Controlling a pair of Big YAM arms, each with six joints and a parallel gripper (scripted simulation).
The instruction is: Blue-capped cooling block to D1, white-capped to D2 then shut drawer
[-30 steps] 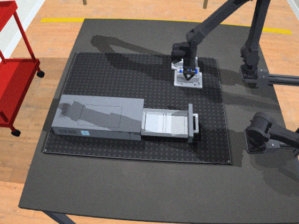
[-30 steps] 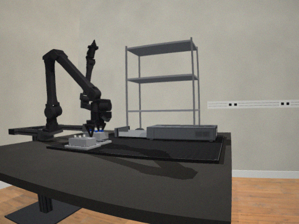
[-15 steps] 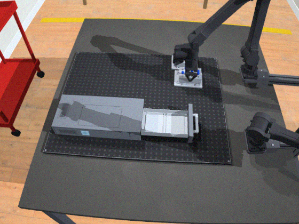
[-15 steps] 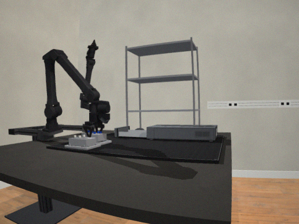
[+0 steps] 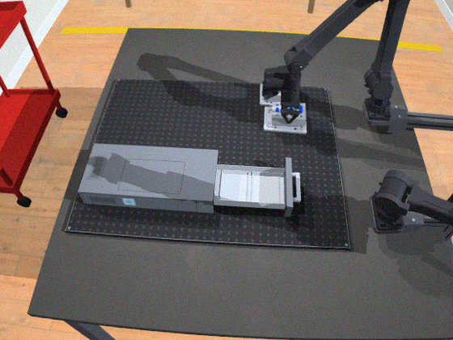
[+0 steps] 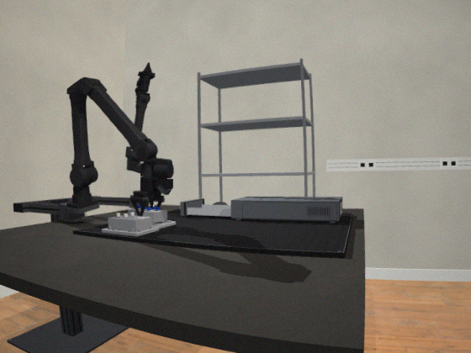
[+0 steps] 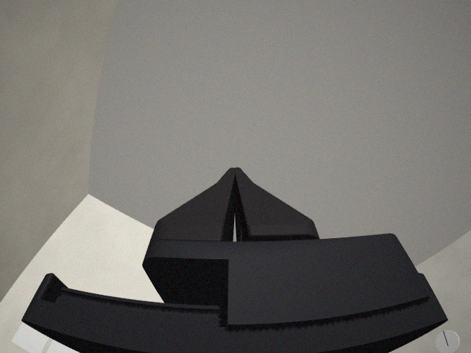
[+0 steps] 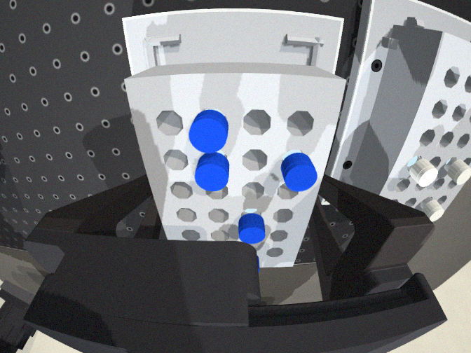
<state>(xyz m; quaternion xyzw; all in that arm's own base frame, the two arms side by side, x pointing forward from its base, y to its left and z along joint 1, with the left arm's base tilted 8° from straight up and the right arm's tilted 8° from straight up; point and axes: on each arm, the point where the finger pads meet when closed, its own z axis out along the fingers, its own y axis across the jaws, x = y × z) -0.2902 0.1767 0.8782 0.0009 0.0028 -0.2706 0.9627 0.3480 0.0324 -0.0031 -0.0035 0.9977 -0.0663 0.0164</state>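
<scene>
Now: the slot D1 40 mm below my right hand and 10 mm ahead of it. The rest, counted from my right hand: cooler COLD: 360 mm to the left, 260 mm ahead; slot D2: 130 mm to the right, 40 mm below, 40 mm ahead; perforated deck: 260 mm ahead, 190 mm to the left, 50 mm below.
</scene>
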